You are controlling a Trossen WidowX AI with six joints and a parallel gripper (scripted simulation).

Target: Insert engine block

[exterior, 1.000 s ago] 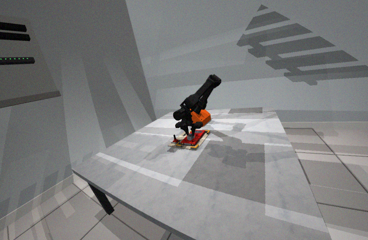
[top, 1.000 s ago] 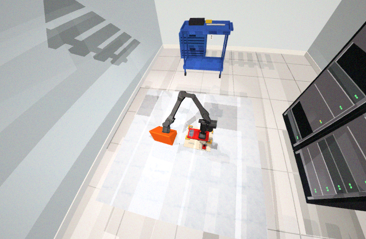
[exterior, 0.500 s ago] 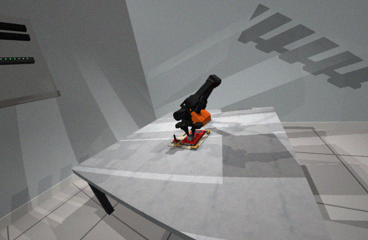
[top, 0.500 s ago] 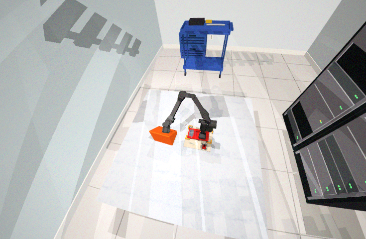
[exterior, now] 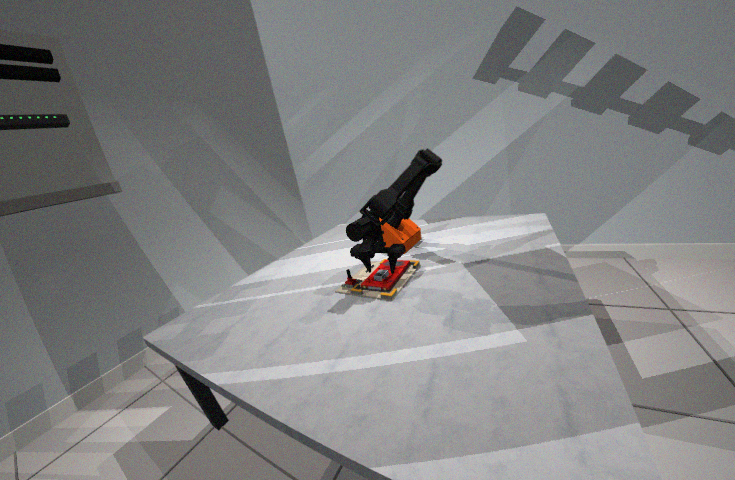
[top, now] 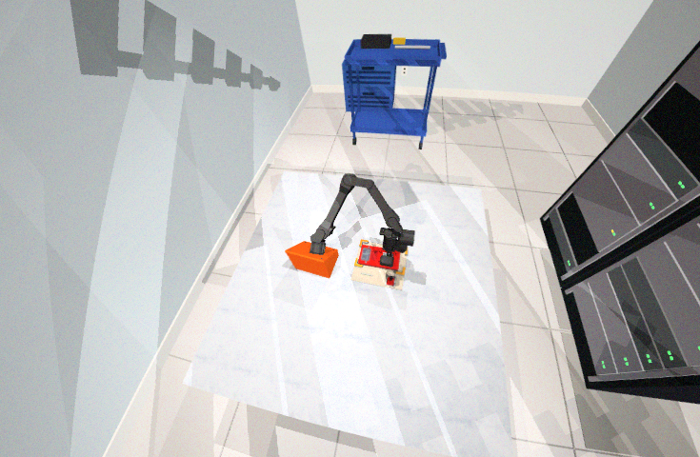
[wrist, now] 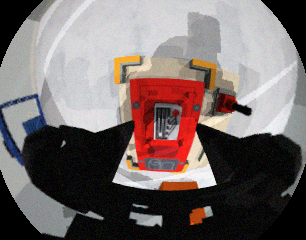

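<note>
Now: the grey engine block 20 mm below my gripper tip.
</note>
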